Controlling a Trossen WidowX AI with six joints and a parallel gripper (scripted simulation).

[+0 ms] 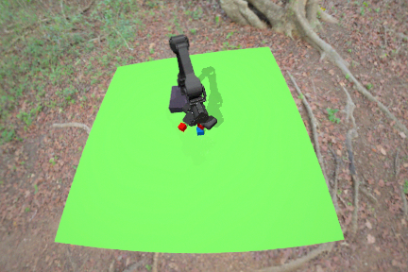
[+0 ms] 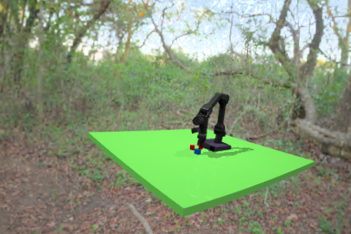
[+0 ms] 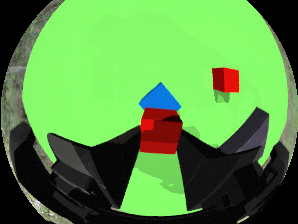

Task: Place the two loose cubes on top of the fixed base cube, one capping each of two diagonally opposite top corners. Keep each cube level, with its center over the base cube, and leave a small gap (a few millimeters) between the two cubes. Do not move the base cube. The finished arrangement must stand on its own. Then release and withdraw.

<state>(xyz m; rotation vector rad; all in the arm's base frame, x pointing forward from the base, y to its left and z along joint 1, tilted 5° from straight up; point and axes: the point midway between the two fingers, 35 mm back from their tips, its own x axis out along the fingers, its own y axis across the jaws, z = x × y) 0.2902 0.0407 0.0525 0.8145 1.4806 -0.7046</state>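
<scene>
Right now my gripper tip is 40 mm above the blue base cube, 20 mm to the left of it and 10 mm short of it.
</scene>
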